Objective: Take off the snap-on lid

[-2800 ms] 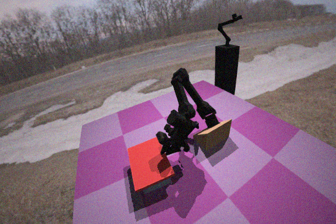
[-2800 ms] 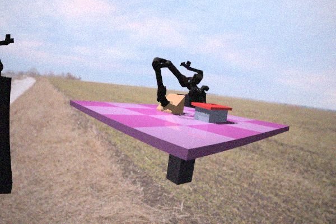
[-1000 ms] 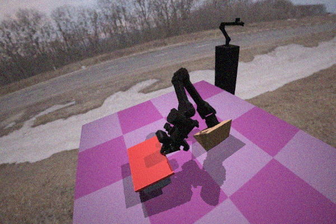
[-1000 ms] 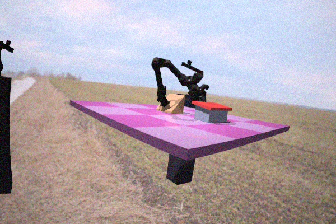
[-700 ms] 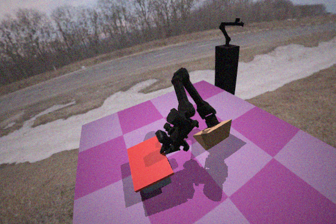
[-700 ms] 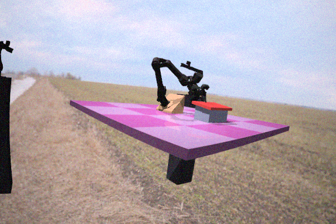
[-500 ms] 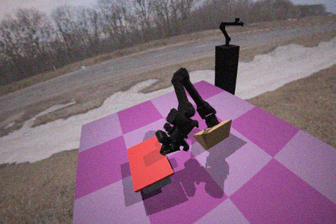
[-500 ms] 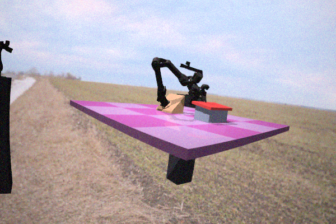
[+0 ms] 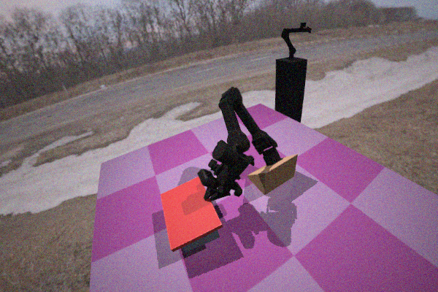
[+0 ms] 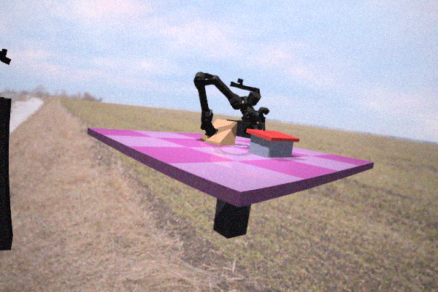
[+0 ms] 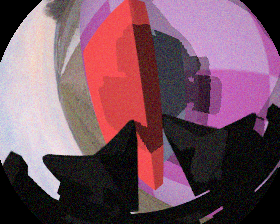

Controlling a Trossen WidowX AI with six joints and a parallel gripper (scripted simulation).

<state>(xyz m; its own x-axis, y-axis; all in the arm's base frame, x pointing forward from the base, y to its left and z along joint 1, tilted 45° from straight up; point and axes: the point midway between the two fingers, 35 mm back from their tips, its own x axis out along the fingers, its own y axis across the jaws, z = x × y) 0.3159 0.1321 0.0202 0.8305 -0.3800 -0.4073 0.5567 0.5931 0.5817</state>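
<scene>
My gripper tip is now 8 cm short of the red lid. The rest, counted from my gripper tip: grey storage box (7 cm ahead, 6 cm below).
</scene>
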